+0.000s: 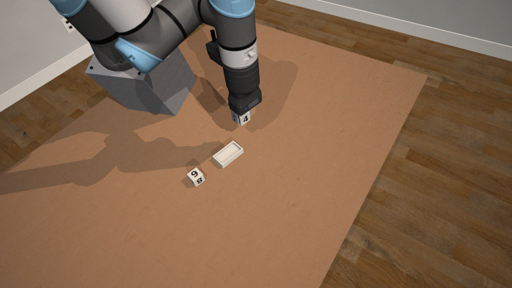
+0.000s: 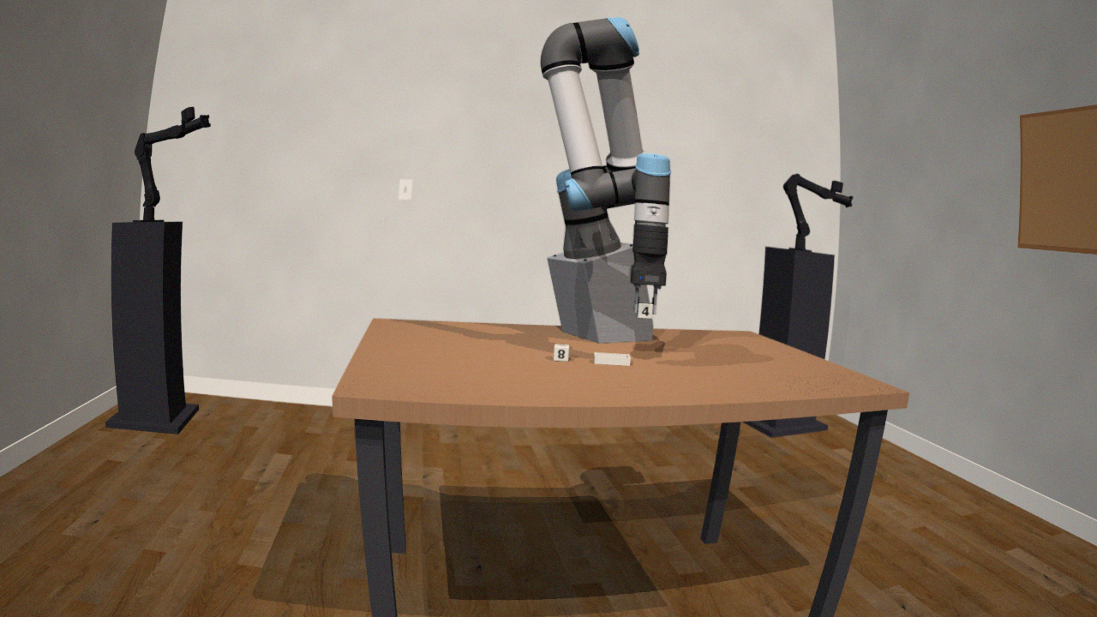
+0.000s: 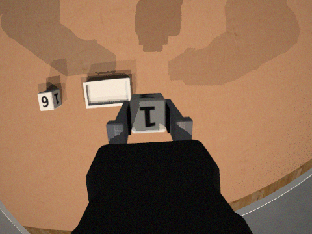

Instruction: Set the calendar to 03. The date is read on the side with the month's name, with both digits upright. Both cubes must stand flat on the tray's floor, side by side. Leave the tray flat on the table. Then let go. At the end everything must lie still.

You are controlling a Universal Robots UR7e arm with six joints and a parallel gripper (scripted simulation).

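My gripper is now 20 mm past the white tray, 60 mm to the left of it and 120 mm above it.
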